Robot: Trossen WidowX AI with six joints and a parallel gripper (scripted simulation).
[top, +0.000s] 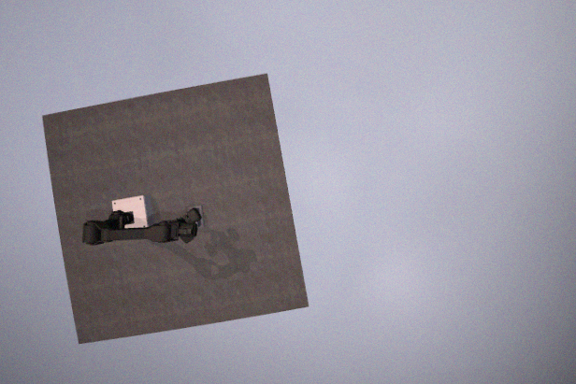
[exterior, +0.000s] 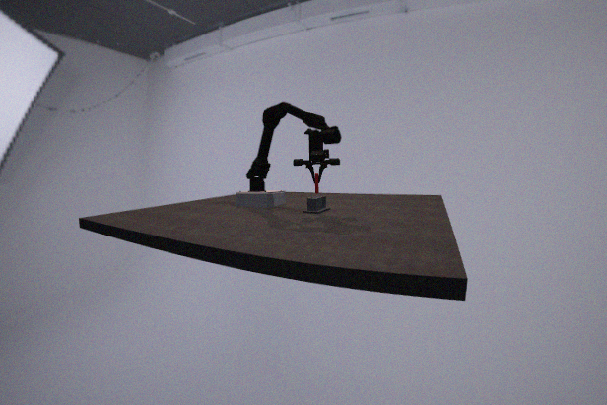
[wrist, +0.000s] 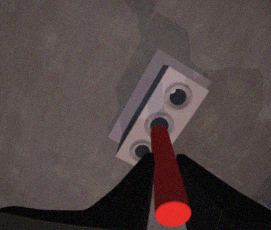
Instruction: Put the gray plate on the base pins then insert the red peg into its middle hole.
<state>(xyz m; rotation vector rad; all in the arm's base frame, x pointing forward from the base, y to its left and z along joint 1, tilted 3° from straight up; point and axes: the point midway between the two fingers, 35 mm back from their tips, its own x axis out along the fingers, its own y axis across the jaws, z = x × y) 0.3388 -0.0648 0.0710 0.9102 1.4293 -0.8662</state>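
Right now the red peg is right at my gripper tip. From my gripper tip the other things lie so: gray plate: 7 cm below.
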